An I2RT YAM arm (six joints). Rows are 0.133 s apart.
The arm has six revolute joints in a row. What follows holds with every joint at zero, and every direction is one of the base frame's.
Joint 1 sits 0.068 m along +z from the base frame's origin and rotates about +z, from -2.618 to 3.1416 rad.
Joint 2 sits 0.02 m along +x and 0.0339 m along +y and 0.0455 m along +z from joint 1 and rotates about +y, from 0 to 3.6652 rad.
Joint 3 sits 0.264 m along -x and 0.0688 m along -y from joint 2 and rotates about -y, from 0 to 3.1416 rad.
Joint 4 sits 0.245 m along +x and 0.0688 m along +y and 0.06 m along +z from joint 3 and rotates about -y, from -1.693 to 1.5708 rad.
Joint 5 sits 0.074 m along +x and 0.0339 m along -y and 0.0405 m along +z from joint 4 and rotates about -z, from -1.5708 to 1.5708 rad.
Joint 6 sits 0.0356 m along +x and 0.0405 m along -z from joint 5 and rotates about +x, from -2.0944 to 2.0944 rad.
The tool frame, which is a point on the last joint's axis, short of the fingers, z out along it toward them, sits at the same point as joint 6; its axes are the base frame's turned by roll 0, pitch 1.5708 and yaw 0 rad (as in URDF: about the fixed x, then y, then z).
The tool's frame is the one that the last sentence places.
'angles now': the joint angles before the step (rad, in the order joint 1, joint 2, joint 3, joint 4, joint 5, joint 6). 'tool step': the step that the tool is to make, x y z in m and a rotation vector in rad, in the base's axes. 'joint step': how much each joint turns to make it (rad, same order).
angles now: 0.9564 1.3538 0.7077 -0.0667 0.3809 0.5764
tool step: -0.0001 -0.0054 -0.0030 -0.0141 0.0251 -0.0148
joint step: -0.0119 -0.0084 -0.0085 -0.0304 -0.0060 0.0119
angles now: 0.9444 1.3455 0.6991 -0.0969 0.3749 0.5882
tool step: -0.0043 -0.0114 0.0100 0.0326 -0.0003 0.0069
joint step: -0.0161 -0.0744 -0.0181 -0.0294 -0.0299 -0.0012
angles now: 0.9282 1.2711 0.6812 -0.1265 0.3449 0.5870
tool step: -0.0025 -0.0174 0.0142 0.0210 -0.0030 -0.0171
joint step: -0.0375 -0.0930 -0.0055 -0.0673 -0.0223 -0.0055
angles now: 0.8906 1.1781 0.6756 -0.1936 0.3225 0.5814
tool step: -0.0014 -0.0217 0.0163 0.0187 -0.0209 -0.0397
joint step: -0.0567 -0.1027 0.0000 -0.0704 -0.0109 -0.0143
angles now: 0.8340 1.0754 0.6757 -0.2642 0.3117 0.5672
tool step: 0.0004 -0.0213 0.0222 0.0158 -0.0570 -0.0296
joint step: -0.0708 -0.0955 0.0223 -0.0515 -0.0157 -0.0507
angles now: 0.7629 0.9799 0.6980 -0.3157 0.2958 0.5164
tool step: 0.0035 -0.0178 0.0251 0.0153 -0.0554 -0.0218
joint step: -0.0805 -0.0565 0.0539 -0.0438 -0.0361 -0.0547
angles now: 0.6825 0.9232 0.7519 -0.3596 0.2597 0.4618
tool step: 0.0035 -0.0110 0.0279 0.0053 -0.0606 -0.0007
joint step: -0.0593 -0.0195 0.0802 -0.0344 -0.0359 -0.0583
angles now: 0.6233 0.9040 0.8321 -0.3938 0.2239 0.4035
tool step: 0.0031 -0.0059 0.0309 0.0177 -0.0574 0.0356
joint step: -0.0439 0.0059 0.1013 -0.0284 -0.0647 -0.0504
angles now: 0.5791 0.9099 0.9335 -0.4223 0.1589 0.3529
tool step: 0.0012 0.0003 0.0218 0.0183 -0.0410 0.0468
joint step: -0.0109 0.0163 0.0759 -0.0115 -0.0512 -0.0278
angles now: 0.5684 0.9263 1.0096 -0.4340 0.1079 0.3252
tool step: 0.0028 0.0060 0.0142 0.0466 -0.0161 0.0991
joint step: -0.0008 0.0283 0.0528 0.0144 -0.1044 -0.0035
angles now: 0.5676 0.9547 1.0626 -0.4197 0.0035 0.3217
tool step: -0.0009 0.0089 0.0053 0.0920 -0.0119 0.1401
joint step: 0.0141 0.0077 -0.0029 0.0728 -0.1407 0.0331
